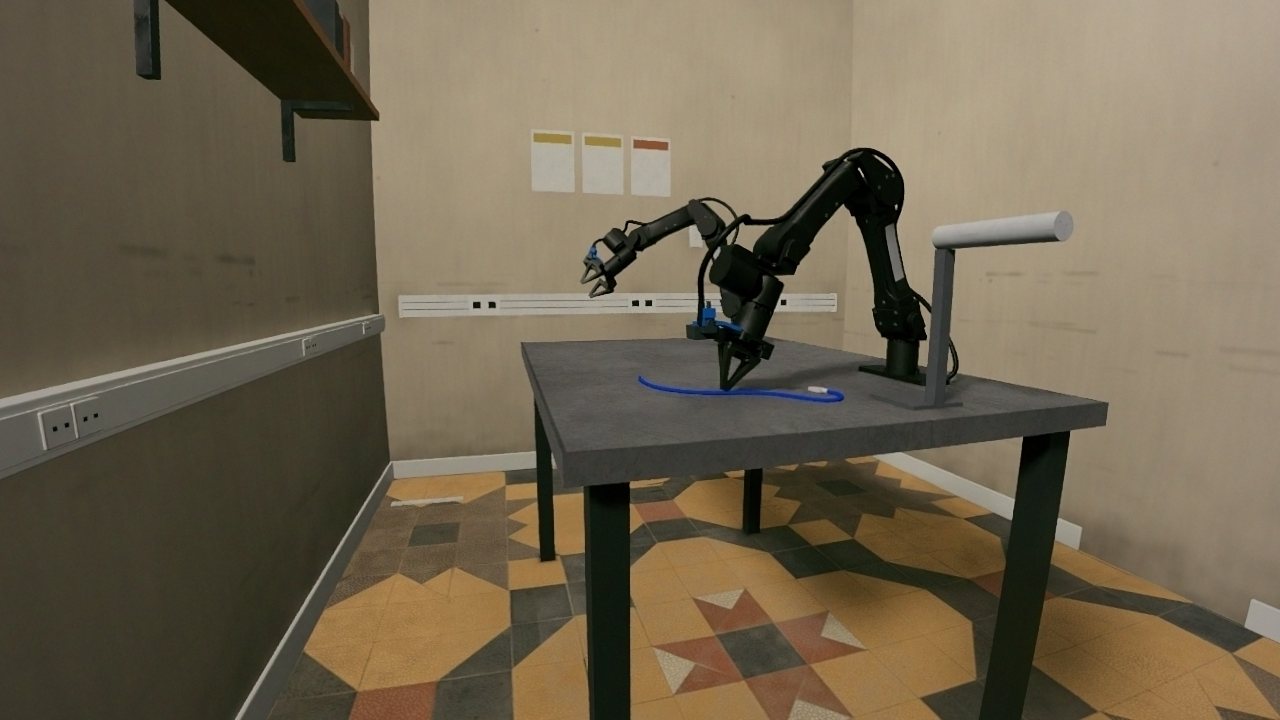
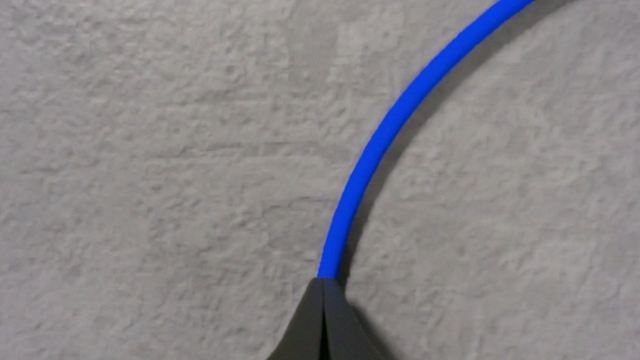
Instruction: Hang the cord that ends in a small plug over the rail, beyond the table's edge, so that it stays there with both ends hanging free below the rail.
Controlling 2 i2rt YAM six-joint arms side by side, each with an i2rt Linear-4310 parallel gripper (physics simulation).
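Places are measured from the left arm's base along level axes (x ahead, y left, z up), in metres.
Pixels of known places: left gripper, fingertip midpoint: (image 1: 723, 390) (image 2: 323, 293); right gripper, fingertip midpoint: (image 1: 585, 290); left arm's base, link origin: (image 1: 900, 377).
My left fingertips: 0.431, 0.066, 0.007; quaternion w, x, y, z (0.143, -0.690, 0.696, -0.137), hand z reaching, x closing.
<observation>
Ahead of a thing's pixels: the offset from my left fingertips to its top centre, as dx, dy, dz. Level surfaces: height alone.
A blue cord (image 1: 778, 394) (image 2: 374, 145) lies curved along the table @[dz -0.007] (image 1: 644, 438). Its right part bends back in a hook to a small white plug @[-0.173, +0.024, +0.001] (image 1: 817, 389). My left gripper (image 1: 726, 386) (image 2: 323, 293) points down at the tabletop, its fingertips together on the middle stretch of the cord, which is still down at the table. The fingertips hide the cord where they meet it. My right gripper (image 1: 590, 285) is open, empty and high above the far left of the table. The white rail @[-0.283, +0.260, +0.271] (image 1: 1002, 231) is a bare horizontal cylinder on a grey post at the right.
The grey post @[-0.282, +0.175, +0.235] (image 1: 939, 331) rises from a flat base on the table's right part, close to the left arm's base (image 1: 902, 360). The rail stands well above the tabletop. A wooden shelf (image 1: 295, 62) is on the wall at the upper left.
</observation>
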